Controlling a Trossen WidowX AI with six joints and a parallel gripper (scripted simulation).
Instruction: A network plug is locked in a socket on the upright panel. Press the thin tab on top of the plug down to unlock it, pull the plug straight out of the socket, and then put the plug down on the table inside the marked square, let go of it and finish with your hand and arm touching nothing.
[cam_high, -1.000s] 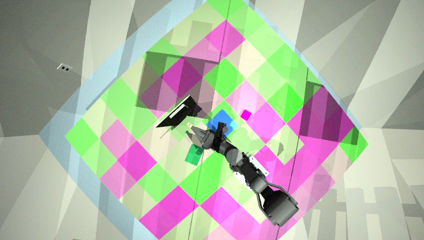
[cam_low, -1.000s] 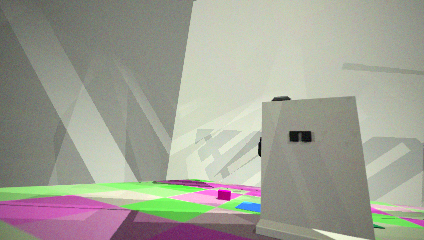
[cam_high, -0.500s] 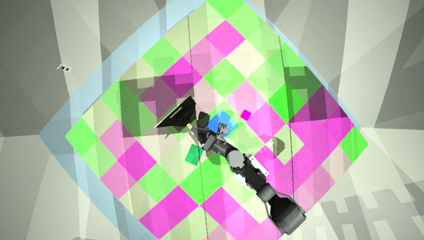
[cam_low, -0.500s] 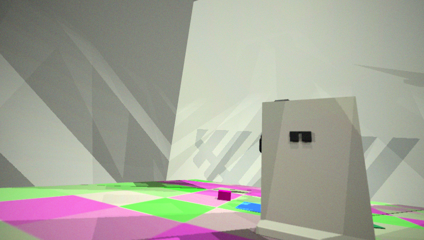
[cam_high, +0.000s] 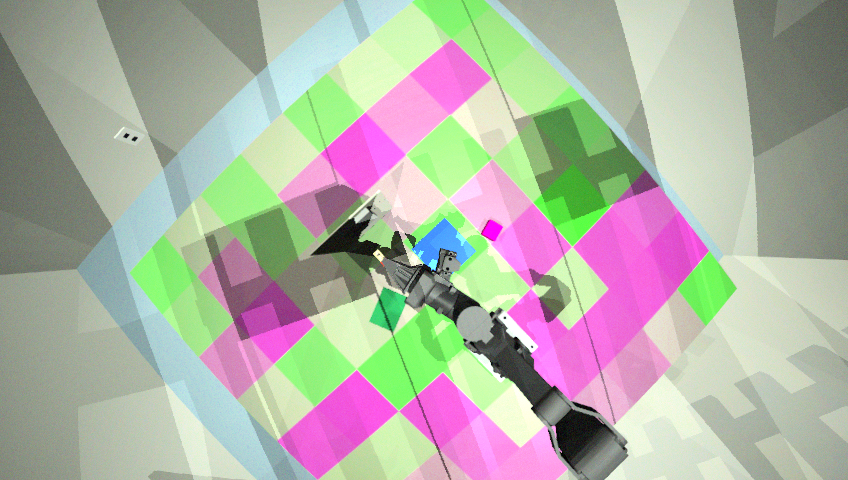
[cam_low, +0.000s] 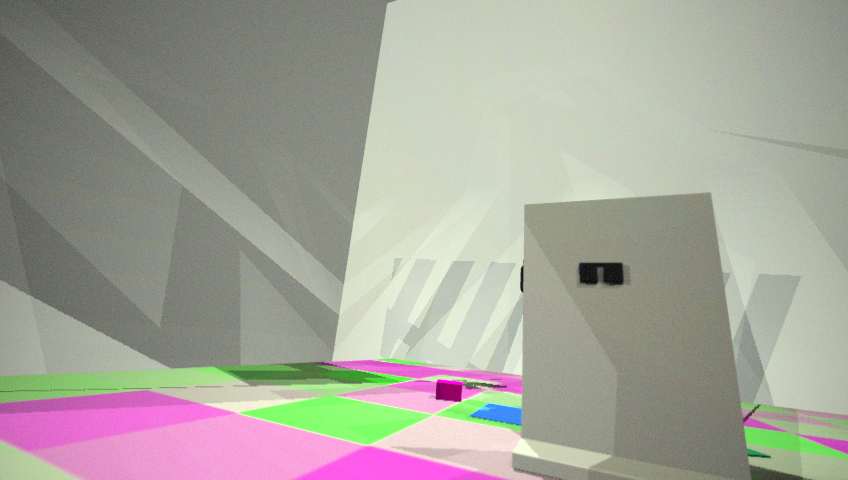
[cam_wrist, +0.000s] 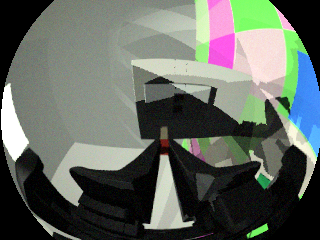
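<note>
My gripper tip is 10 cm short of the grey panel and 9 cm above it.
</note>
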